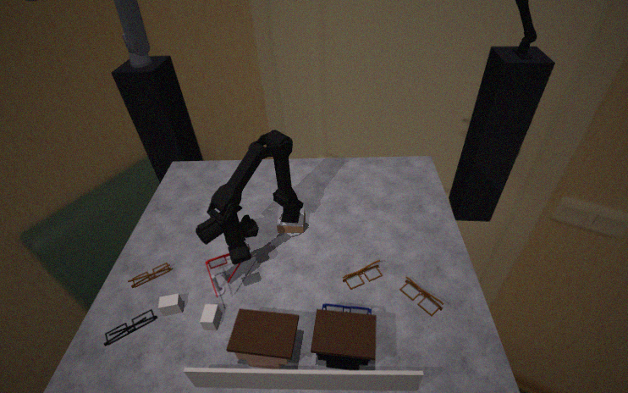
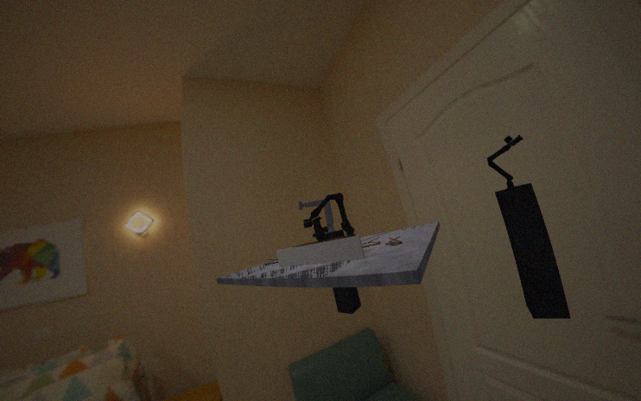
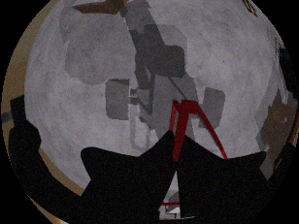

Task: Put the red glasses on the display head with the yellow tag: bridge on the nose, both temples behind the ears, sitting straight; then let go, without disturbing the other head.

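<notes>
The grey peg is 11 cm ahead of my gripper tip, 6 cm to the right of it and 4 cm below it. From my gripper tip the other things lie so: white board: 39 cm ahead, 27 cm to the left, 1 cm below.
</notes>
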